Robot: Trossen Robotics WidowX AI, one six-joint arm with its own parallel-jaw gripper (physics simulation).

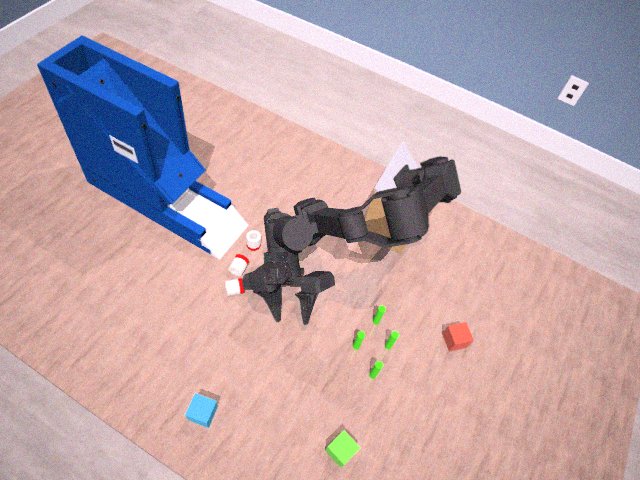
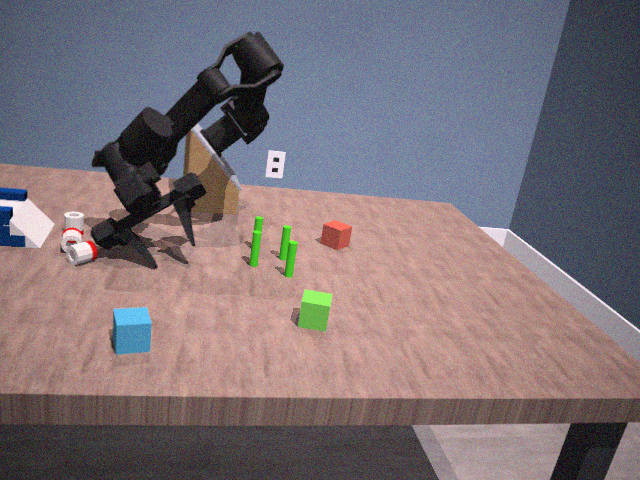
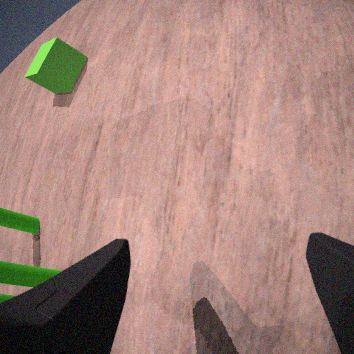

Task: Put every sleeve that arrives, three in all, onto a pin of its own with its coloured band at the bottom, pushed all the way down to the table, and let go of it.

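One white sleeve (image 1: 253, 239) (image 2: 73, 223) stands upright near the chute's end, its red band at the bottom. A second sleeve (image 1: 238, 265) (image 2: 71, 240) lies on its side beside it. A third sleeve (image 1: 234, 287) (image 2: 81, 253) also lies on its side, its red band toward the arm. My gripper (image 1: 292, 321) (image 2: 174, 256) (image 3: 221, 249) is open and empty, low over the table, between the sleeves and the pins. Four bare green pins stand upright: a back one (image 1: 379, 314), a left one (image 1: 358, 340), a right one (image 1: 391, 339) and a front one (image 1: 376, 369).
A blue chute (image 1: 113, 118) with a white ramp (image 1: 219, 227) stands at the left. A red cube (image 1: 458, 336) (image 2: 336, 235), a light blue cube (image 1: 201, 409) (image 2: 131, 330) and a green cube (image 1: 342, 447) (image 2: 315, 310) (image 3: 60, 67) lie around the pins. A wedge-shaped block (image 1: 378, 214) (image 2: 211, 180) stands near the arm.
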